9 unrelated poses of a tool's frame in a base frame.
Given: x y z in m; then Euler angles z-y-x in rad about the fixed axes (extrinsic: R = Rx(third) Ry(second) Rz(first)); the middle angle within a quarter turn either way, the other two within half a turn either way.
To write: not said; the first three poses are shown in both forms.
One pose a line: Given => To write
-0.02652 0.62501 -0.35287 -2.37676 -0.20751 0.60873 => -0.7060 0.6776 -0.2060 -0.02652; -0.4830 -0.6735 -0.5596 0.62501; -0.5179 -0.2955 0.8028 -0.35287; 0 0 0 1
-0.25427 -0.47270 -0.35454 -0.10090 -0.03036 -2.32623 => 0.9945 0.1007 -0.0304 -0.25427; 0.0910 -0.6799 0.7276 -0.47270; 0.0526 -0.7264 -0.6853 -0.35454; 0 0 0 1
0.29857 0.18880 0.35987 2.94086 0.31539 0.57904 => -0.9316 -0.1896 0.3102 0.29857; 0.0006 -0.8540 -0.5202 0.18880; 0.3635 -0.4845 0.7957 0.35987; 0 0 0 1
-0.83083 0.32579 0.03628 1.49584 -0.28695 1.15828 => 0.0718 -0.9564 -0.2830 -0.83083; 0.3804 0.2886 -0.8787 0.32579; 0.9220 -0.0445 0.3845 0.03628; 0 0 0 1
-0.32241 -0.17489 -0.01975 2.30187 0.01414 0.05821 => -0.6676 -0.7444 0.0141 -0.32241; 0.7426 -0.6672 -0.0582 -0.17489; 0.0527 -0.0283 0.9982 -0.01975; 0 0 0 1
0.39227 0.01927 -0.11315 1.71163 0.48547 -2.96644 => -0.1241 -0.8757 0.4666 0.39227; -0.9635 0.2187 0.1541 0.01927; -0.2370 -0.4305 -0.8709 -0.11315; 0 0 0 1
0.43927 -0.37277 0.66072 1.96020 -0.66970 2.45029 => -0.2976 -0.7253 -0.6208 0.43927; -0.5625 0.6586 -0.4998 -0.37277; 0.7714 0.2004 -0.6040 0.66072; 0 0 0 1
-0.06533 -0.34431 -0.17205 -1.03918 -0.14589 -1.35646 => 0.5015 0.8528 -0.1454 -0.06533; -0.1113 0.2303 0.9667 -0.34431; 0.8579 -0.4687 0.2104 -0.17205; 0 0 0 1
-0.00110 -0.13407 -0.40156 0.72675 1.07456 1.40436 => 0.3558 -0.3164 0.8794 -0.00110; 0.7582 -0.4524 -0.4695 -0.13407; 0.5464 0.8338 0.0789 -0.40156; 0 0 0 1
